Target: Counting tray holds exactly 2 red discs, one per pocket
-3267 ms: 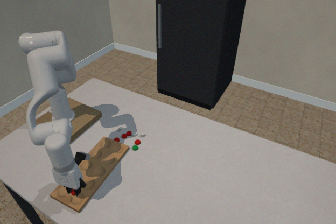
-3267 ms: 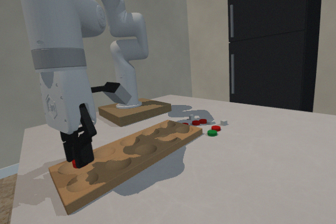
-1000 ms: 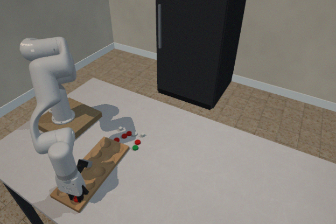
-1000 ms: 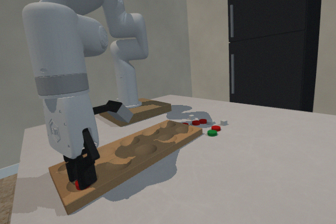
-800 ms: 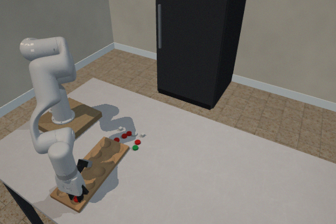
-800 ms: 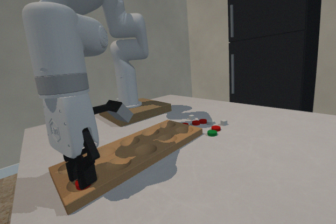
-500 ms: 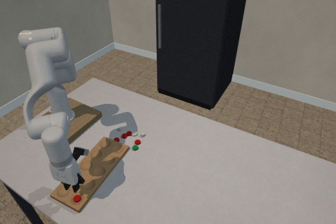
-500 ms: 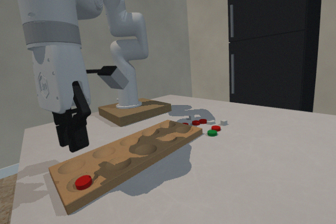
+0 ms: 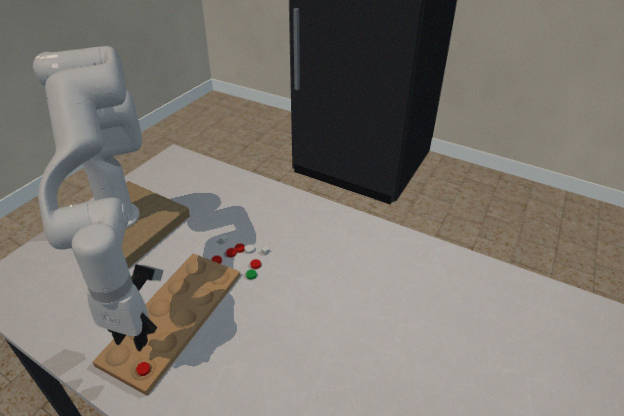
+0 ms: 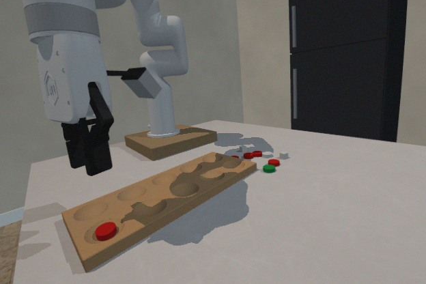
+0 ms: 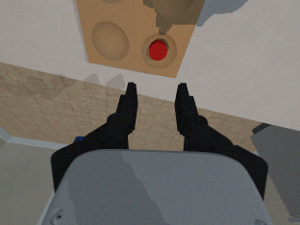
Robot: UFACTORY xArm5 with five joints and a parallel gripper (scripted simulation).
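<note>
Now: hand 90 mm short of the green disc, 350 mm to the right of it and 130 mm above it. The rest, counted from my hand: wooden counting tray (30 mm behind, 150 mm to the left, 130 mm below); then white disc (40 mm ahead, 430 mm to the left, 130 mm below).
</note>
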